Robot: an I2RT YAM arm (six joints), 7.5 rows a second.
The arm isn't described. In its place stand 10 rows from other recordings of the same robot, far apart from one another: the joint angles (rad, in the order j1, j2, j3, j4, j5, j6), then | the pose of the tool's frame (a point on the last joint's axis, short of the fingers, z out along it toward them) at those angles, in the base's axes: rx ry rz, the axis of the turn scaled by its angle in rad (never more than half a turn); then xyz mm.
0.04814 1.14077 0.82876 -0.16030 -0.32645 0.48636 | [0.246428, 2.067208, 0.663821, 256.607, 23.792, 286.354]
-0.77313 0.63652 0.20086 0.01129 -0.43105 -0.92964 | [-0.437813, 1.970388, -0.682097, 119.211, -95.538, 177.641]
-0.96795 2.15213 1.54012 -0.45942 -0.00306 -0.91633 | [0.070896, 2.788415, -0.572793, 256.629, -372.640, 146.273]
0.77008 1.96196 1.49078 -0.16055 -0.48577 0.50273 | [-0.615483, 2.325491, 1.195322, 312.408, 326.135, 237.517]
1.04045 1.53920 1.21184 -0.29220 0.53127 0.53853 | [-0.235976, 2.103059, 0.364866, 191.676, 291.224, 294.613]
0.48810 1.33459 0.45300 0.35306 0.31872 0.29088 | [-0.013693, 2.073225, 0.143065, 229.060, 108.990, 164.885]
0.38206 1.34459 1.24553 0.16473 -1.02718 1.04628 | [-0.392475, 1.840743, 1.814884, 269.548, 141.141, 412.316]
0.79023 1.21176 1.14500 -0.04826 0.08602 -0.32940 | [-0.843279, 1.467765, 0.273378, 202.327, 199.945, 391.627]
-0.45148 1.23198 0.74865 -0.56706 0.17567 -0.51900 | [-0.027967, 2.710150, -0.547533, 205.408, -106.513, 207.146]
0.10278 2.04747 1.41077 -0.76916 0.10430 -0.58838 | [-1.003812, 2.826353, -0.211565, 390.074, 36.508, 142.731]
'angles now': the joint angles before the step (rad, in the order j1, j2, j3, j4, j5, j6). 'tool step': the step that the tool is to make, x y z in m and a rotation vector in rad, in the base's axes. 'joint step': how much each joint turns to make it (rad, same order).
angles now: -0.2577 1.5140 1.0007 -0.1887 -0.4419 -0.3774
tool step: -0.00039 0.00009 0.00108 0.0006 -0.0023 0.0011
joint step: -0.0002 -0.0030 0.0009 -0.0018 -0.0018 0.0001
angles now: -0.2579 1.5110 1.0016 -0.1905 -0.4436 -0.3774
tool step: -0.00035 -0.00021 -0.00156 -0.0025 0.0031 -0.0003
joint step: -0.0007 0.0011 -0.0041 0.0016 0.0018 -0.0030
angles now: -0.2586 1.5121 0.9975 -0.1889 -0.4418 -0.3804
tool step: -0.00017 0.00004 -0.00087 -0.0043 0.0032 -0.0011
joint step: 0.0004 0.0006 -0.0017 -0.0010 0.0044 -0.0031
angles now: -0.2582 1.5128 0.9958 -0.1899 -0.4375 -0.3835
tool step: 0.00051 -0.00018 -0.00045 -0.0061 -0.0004 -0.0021
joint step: 0.0004 0.0022 0.0002 0.0026 0.0057 -0.0031
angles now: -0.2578 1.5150 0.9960 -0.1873 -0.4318 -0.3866
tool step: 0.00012 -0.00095 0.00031 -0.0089 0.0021 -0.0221
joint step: -0.0005 -0.0008 0.0003 0.0023 0.0224 0.0077
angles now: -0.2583 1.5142 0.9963 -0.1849 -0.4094 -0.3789
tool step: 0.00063 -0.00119 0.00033 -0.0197 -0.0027 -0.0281
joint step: 0.0003 -0.0001 -0.0007 0.0100 0.0336 0.0046
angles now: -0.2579 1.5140 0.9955 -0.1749 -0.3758 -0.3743
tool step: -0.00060 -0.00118 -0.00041 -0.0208 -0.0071 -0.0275
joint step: -0.0007 -0.0044 -0.0093 0.0181 0.0324 0.0031
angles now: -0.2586 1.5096 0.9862 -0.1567 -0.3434 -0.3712
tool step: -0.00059 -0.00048 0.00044 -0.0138 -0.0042 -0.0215
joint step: 0.0007 -0.0048 -0.0050 0.0093 0.0250 0.0045
